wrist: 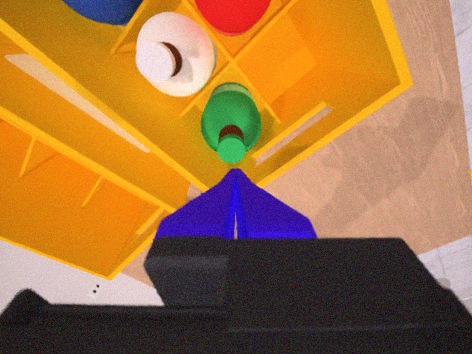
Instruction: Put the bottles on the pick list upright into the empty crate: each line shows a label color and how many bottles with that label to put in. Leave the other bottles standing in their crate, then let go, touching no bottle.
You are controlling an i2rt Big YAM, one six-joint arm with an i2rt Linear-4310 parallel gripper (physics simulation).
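Frame: origin at the arm's base, x ahead, y left, z up, level; metres.
Seen in the pictures: gripper, fingertip midpoint: [235, 176].
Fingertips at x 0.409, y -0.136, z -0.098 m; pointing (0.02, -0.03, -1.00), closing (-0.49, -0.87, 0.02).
Observation:
A point is followed by its place in that frame.
A green bottle [231, 117] @[y -0.140, x 0.421, z -0.188 m] with a dark band at its neck and a green cap stands in a compartment of the orange-yellow crate [407, 82] @[y -0.272, x 0.394, z -0.138 m]. A white bottle [195, 65] @[y -0.135, x 0.477, z -0.191 m] stands in the compartment up and left of it. Part of a red bottle [233, 14] @[y -0.184, x 0.492, z -0.193 m] shows at the top edge, and part of a blue bottle [107, 9] @[y -0.095, x 0.548, z -0.201 m] at the top left. My gripper [235, 176] @[y -0.136, x 0.409, z -0.098 m] is shut, with its blue fingertips together and nothing between them. It is above the crate's corner, just below the green cap in the view. Labels are mostly hidden, and the pick list does not show.
A second orange crate [109, 276] @[y 0.118, x 0.325, z -0.139 m] with low dividers lies at the lower left, beside the bottle crate; no bottles show in its visible part. One compartment [275, 65] @[y -0.215, x 0.423, z -0.306 m] right of the white bottle holds no bottle. The wooden table top [370, 165] @[y -0.316, x 0.166, z -0.313 m] shows at the right.

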